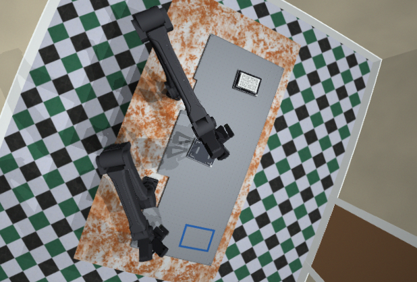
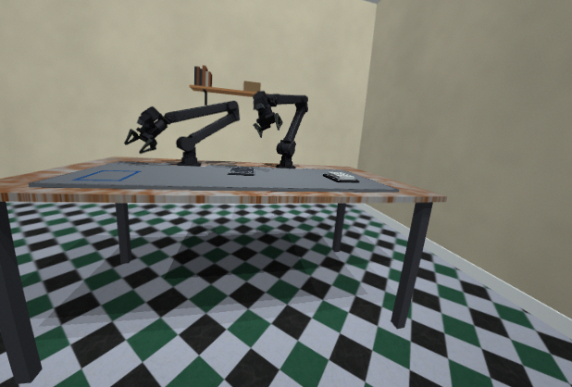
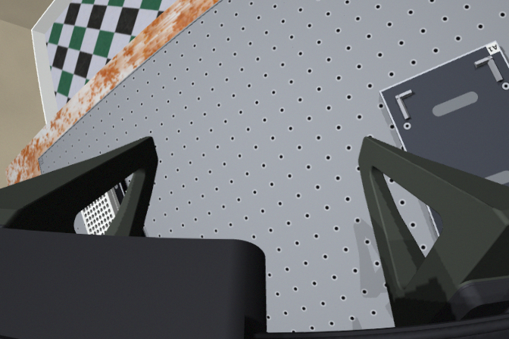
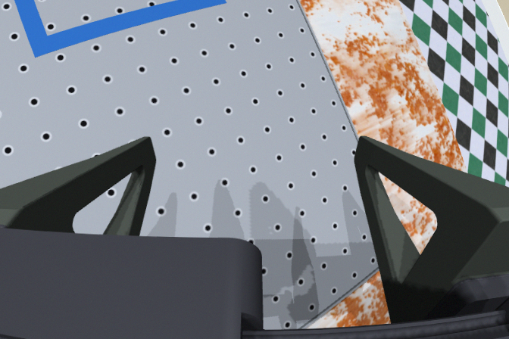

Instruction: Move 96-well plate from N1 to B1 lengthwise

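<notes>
Right now the white 96-well plate is 100 mm ahead of my left hand, 370 mm to the left of it and 190 mm below it. Round my left hand: black nest: 100 mm ahead, 370 mm to the left, 210 mm below.
</notes>
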